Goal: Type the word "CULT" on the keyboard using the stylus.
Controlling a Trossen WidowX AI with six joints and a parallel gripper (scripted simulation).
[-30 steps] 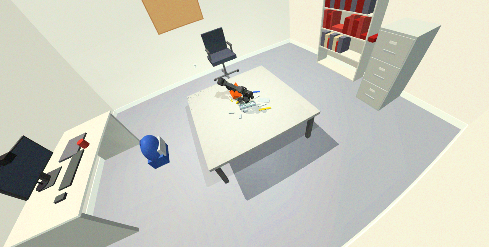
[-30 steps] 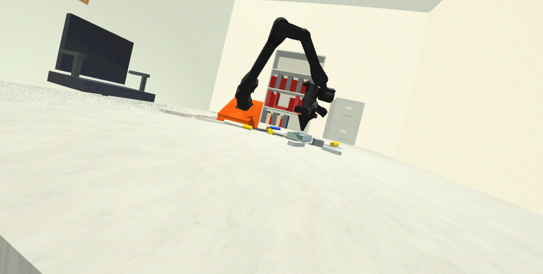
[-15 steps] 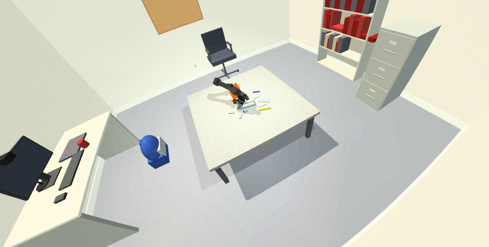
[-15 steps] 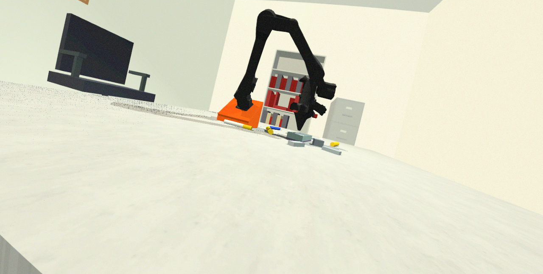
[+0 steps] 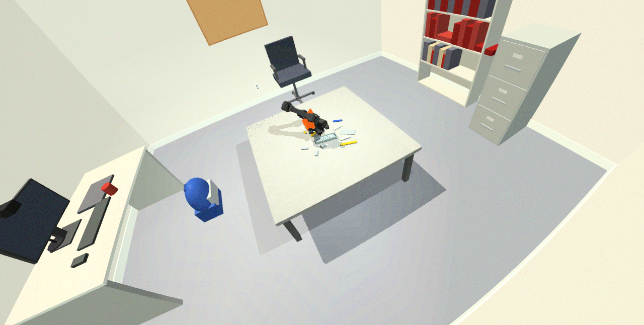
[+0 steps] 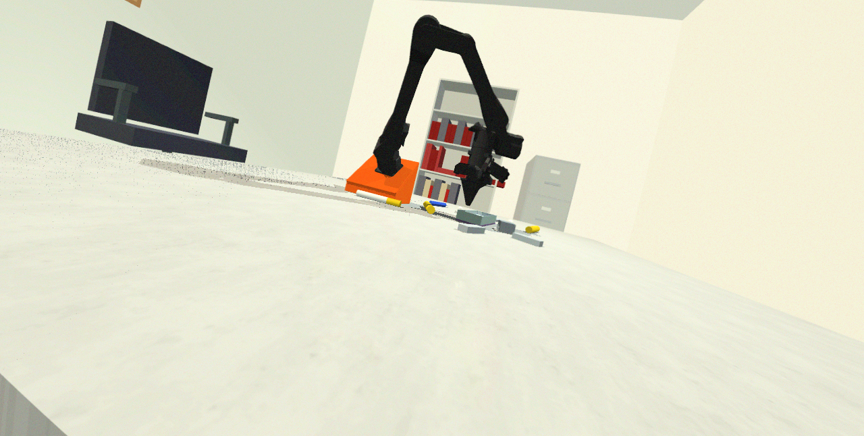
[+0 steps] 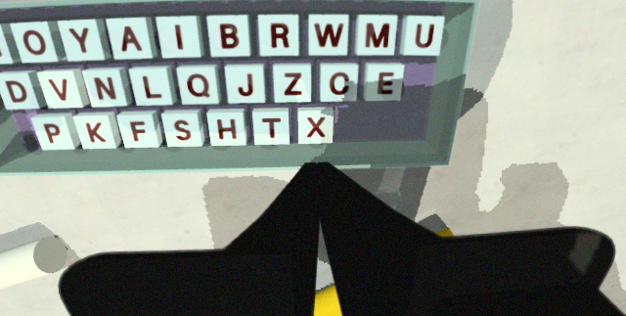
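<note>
The blue stylus is 26 cm to the left of my gripper tip, 15 cm behind it and 3 cm below it.
</note>
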